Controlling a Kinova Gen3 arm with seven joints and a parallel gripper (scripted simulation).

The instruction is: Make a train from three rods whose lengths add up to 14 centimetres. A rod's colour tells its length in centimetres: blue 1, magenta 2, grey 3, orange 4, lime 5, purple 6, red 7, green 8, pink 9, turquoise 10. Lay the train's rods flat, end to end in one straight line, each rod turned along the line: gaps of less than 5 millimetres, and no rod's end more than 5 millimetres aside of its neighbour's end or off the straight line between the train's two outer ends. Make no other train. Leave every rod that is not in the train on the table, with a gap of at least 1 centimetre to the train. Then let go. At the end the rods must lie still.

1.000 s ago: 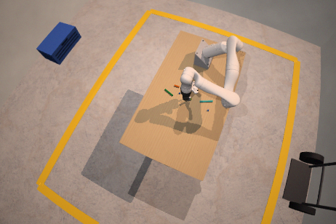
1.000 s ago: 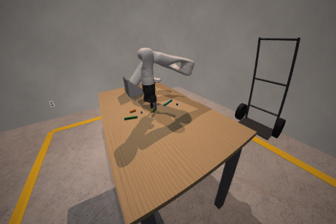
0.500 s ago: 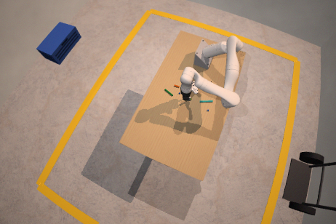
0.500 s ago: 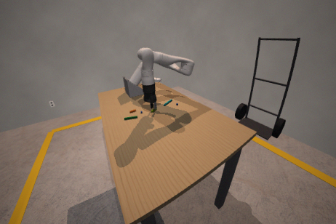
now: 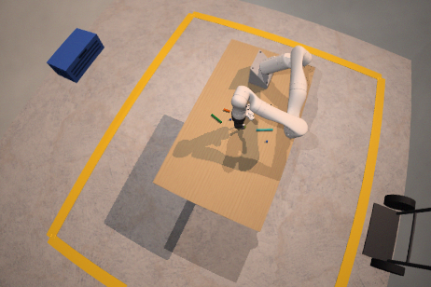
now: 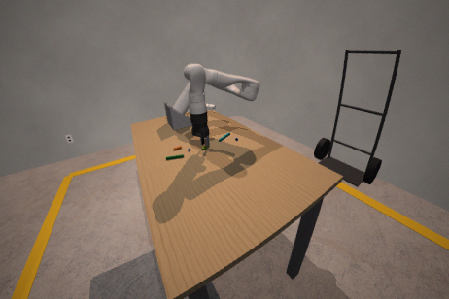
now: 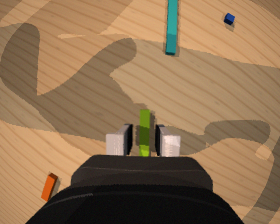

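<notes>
The lime rod lies 30 mm below my hand. Also, from my hand: green rod 160 mm to the right, 30 mm below; orange rod 80 mm behind, 120 mm to the right, 30 mm below; turquoise rod 30 mm behind, 130 mm to the left, 30 mm below.
</notes>
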